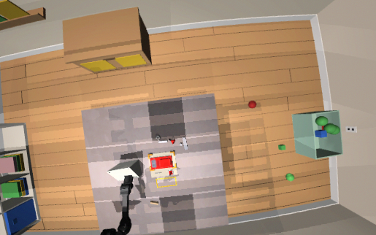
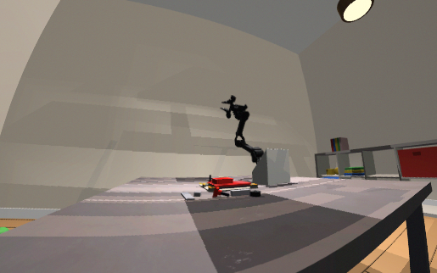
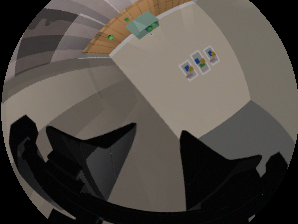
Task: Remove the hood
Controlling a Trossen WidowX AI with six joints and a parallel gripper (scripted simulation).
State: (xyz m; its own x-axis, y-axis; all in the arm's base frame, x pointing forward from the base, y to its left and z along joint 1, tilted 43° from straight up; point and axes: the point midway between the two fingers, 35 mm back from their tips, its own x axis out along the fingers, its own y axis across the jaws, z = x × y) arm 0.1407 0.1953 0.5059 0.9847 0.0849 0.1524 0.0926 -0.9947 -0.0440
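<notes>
My gripper tip is 90 mm short of the hood, 280 mm to the right of it and 550 mm above it.
</notes>
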